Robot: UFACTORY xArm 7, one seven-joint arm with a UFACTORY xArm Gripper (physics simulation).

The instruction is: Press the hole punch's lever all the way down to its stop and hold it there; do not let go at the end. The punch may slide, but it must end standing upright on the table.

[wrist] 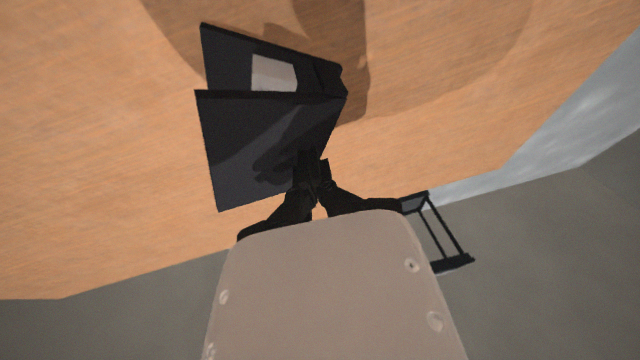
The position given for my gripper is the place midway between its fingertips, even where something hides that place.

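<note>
My gripper [311, 160], visible. Hole punch [233, 61], visible too.
</note>
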